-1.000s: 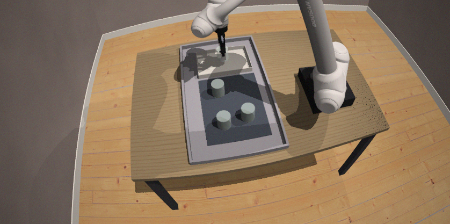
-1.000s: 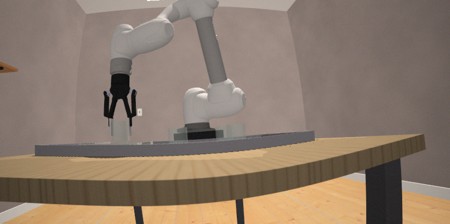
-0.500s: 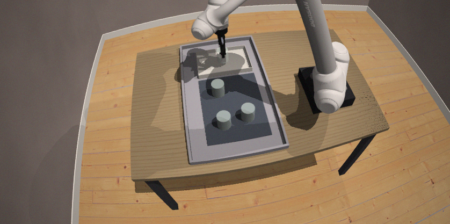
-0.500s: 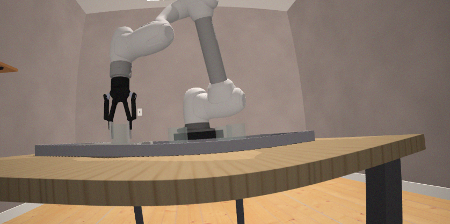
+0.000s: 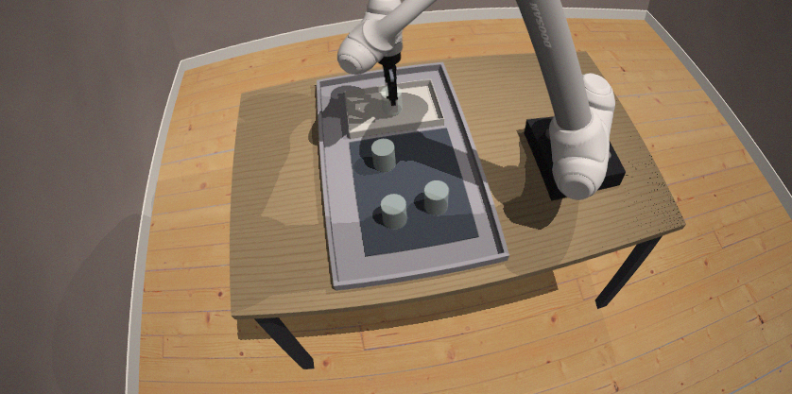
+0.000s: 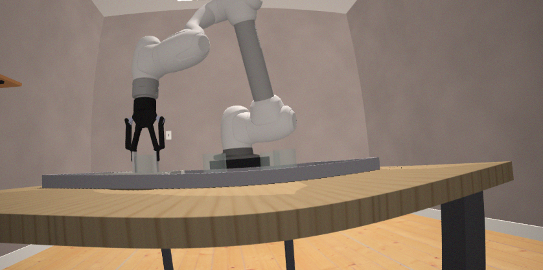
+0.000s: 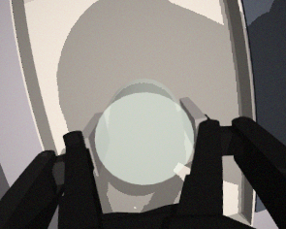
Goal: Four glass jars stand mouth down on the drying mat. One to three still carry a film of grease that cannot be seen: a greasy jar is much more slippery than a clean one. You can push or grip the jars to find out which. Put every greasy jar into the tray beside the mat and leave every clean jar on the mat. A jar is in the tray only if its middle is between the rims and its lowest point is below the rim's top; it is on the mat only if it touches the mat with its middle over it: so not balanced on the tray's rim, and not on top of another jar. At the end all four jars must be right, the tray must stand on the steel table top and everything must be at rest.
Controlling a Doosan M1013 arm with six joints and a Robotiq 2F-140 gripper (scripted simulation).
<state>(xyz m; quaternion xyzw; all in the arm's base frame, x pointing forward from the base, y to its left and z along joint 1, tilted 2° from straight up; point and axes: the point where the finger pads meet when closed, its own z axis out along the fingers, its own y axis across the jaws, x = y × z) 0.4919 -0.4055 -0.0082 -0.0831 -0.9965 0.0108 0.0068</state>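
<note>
The white tray is 50 mm below my hand. Also, from my hand: grey steel table top (210 mm to the left, 60 mm below, 50 mm ahead); dark drying mat (320 mm to the left, 60 mm below, 50 mm ahead).
</note>
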